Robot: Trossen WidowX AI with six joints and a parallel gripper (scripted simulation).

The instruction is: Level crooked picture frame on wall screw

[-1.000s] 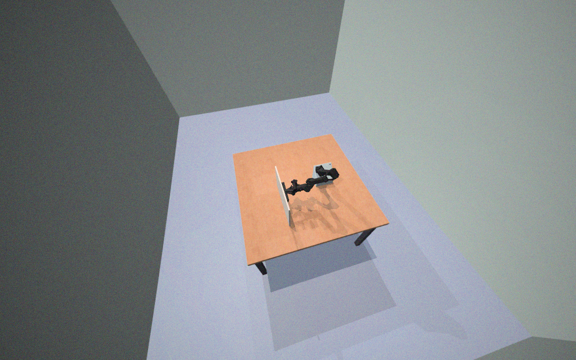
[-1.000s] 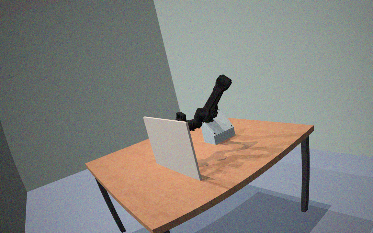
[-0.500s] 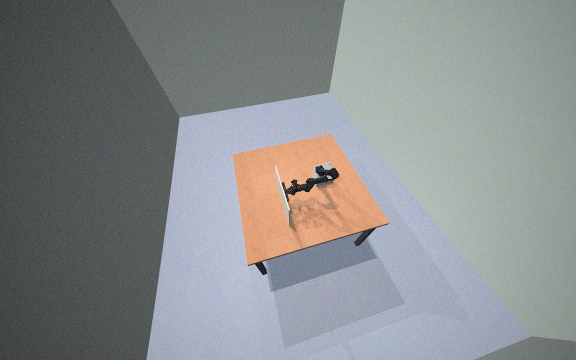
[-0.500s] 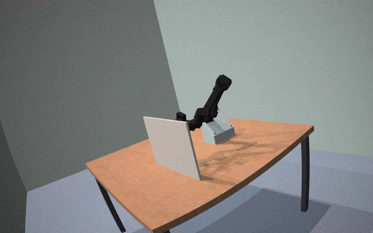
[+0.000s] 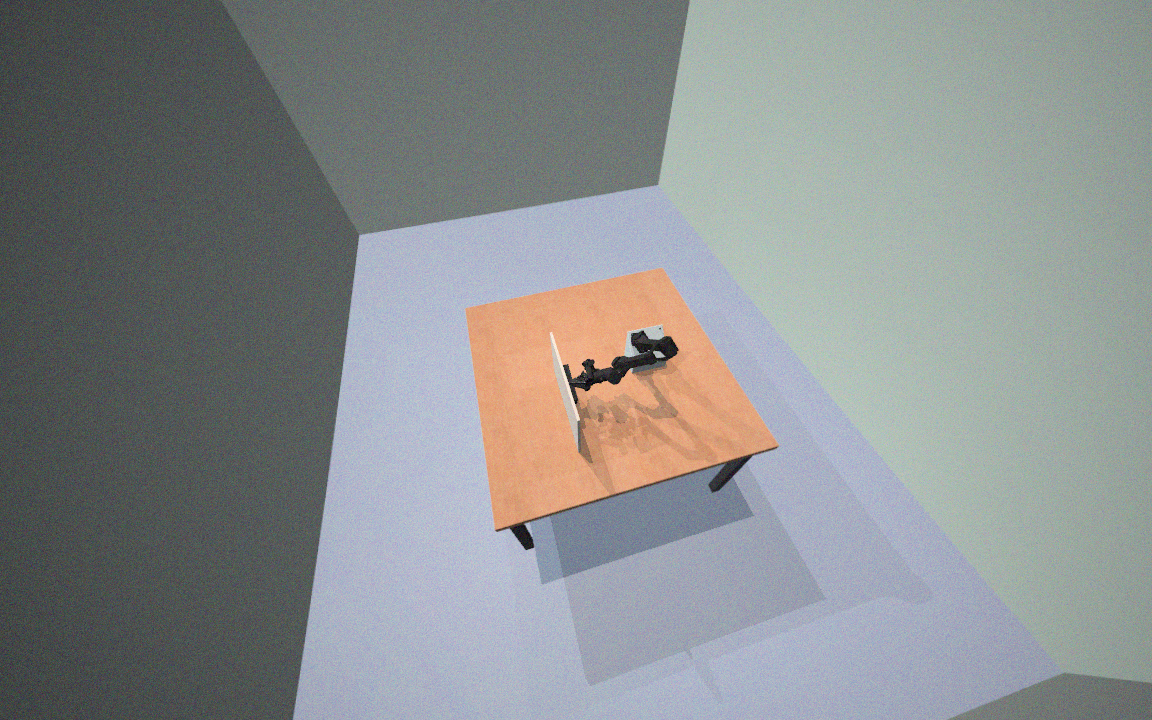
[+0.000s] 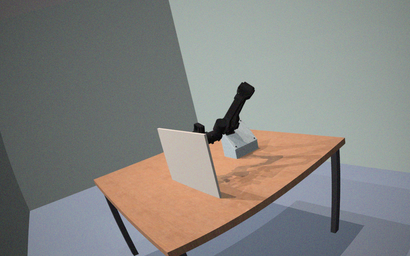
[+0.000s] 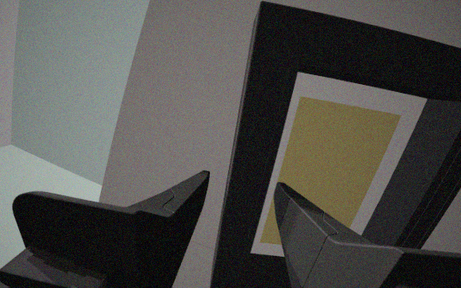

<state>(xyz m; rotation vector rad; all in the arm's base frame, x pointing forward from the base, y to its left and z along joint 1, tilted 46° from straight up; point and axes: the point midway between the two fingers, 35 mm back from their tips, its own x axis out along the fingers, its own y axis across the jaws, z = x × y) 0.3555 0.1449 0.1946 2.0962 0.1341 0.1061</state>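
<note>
Right now my gripper tip is 50 mm above the picture frame, 20 mm to the left of it and 10 mm short of it. Also, from my gripper tip: wall panel (70 mm below, 20 mm ahead).
</note>
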